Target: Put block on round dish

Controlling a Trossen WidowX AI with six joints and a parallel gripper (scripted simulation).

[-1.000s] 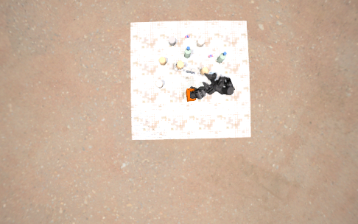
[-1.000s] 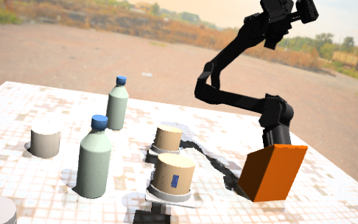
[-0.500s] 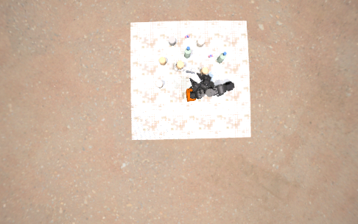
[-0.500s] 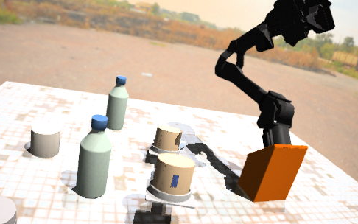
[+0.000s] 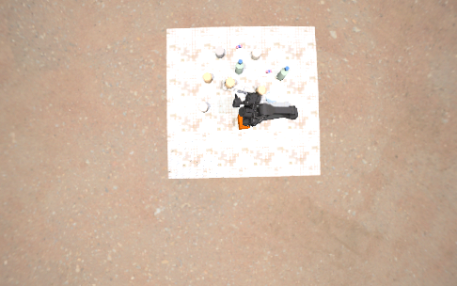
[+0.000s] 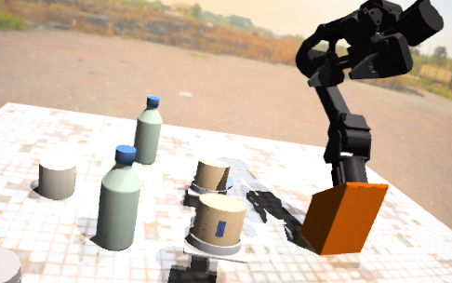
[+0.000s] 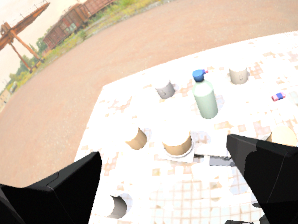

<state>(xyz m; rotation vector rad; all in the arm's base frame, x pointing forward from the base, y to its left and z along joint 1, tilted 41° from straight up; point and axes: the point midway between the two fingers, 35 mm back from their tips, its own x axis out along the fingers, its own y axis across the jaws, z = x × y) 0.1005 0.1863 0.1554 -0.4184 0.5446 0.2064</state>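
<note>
Now: the balance beam 29 cm below my gripper tip, 13 cm ahead of it and 4 cm to the right of it.
</note>
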